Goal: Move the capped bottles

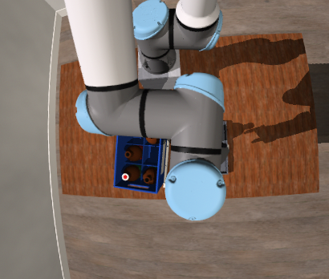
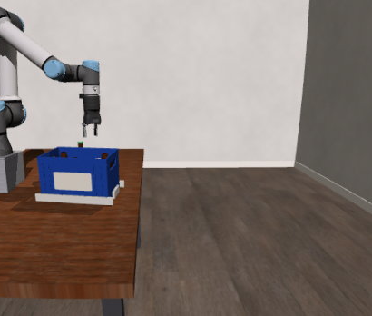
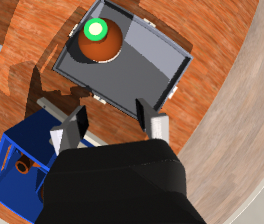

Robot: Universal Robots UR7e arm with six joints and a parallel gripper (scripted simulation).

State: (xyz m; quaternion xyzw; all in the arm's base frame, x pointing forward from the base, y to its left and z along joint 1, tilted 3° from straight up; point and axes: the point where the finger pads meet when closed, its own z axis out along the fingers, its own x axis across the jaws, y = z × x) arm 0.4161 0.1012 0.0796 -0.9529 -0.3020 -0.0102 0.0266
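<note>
The red-capped bottle lies 70 mm ahead of my hand, 280 mm to the right of it and 130 mm below it. The rest, counted from my hand: brown bottle: 90 mm ahead, 190 mm to the right, 130 mm below; green-capped bottle: 60 mm behind, 70 mm to the left, 130 mm below; dark grey tray: 10 mm behind, 70 mm to the left, 200 mm below.
</note>
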